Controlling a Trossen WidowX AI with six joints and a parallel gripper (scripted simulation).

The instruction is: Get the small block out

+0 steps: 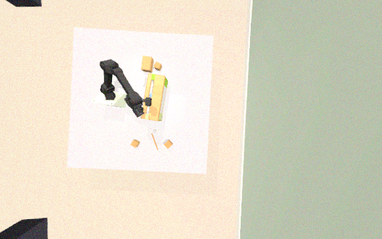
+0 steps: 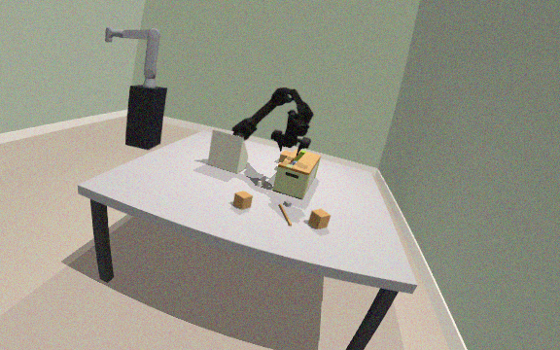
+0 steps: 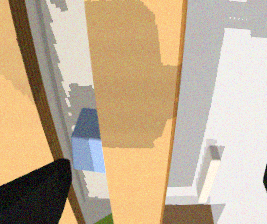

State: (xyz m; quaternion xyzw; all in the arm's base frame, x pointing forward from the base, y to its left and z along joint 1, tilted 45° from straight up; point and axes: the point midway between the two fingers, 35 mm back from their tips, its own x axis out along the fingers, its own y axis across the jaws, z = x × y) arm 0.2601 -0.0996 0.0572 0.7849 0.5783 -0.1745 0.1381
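The box is 40 mm ahead of my gripper tip, 20 mm to the left of it and 80 mm below it. The rest, counted from my gripper tip: thin orange stick (30 mm ahead, 380 mm to the right, 140 mm below).
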